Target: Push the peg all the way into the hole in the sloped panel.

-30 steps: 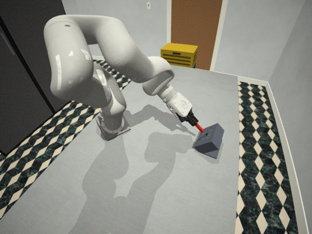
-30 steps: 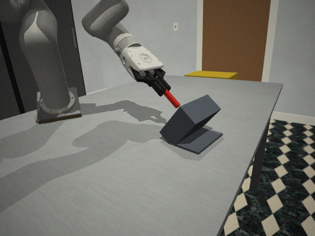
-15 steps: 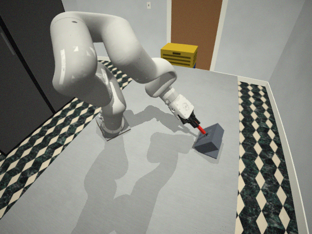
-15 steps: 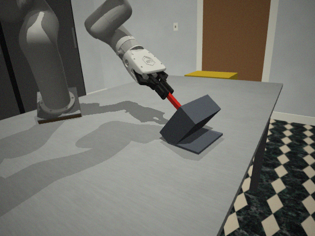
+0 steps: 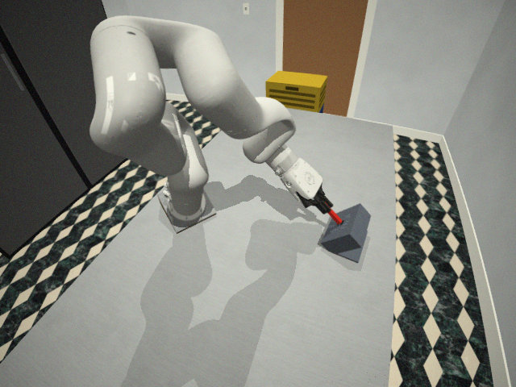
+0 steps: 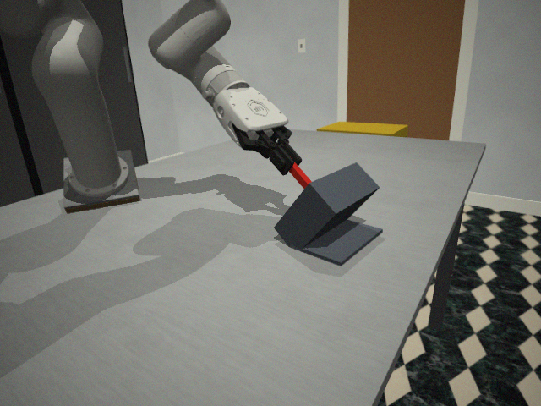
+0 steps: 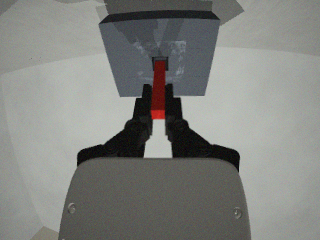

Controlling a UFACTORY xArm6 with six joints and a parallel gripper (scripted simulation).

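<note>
My hand is 10 cm short of the grey base plate, 2 cm to the left of it and 11 cm above it. From my hand the other things lie so: red peg 3 cm ahead, 1 cm to the right, 2 cm below.
</note>
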